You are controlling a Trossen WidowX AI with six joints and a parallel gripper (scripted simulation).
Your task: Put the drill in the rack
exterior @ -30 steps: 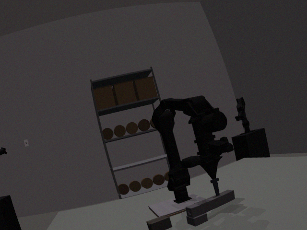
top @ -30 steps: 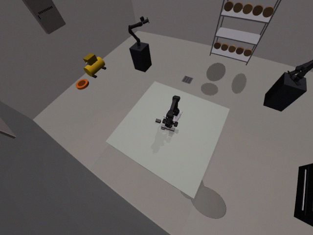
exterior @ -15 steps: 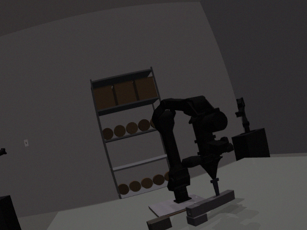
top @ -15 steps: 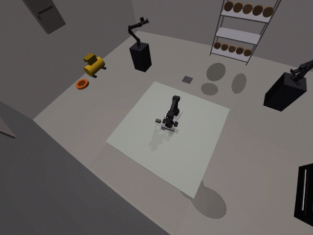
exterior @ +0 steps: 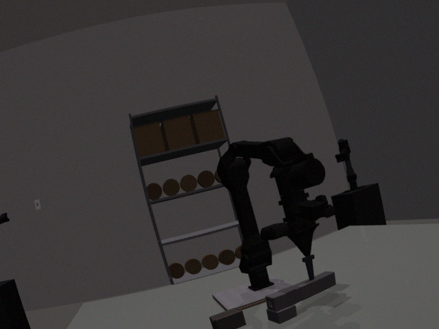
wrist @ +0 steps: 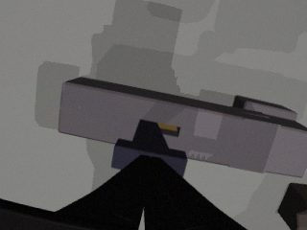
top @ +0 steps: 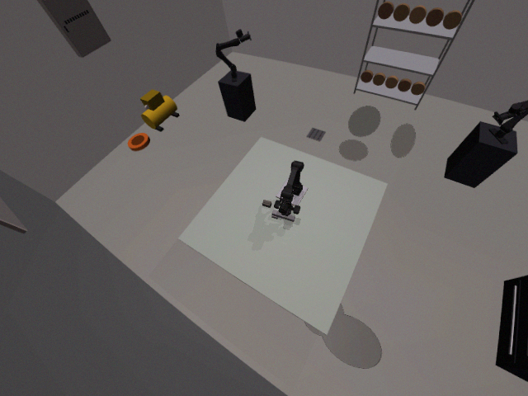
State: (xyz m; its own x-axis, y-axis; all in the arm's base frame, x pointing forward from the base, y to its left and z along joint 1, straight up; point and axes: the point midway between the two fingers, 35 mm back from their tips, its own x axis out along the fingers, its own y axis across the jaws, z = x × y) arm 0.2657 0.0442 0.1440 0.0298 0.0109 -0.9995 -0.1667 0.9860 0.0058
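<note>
My gripper tip is now 3 cm above the dark t-shaped piece. From my gripper tip the other things lie so: dark grey rack 21 cm to the right, 10 cm below, 4 cm behind; grey housing block 9 cm below, 4 cm to the right; drill 8 cm below, 6 cm to the right, 1 cm ahead.
</note>
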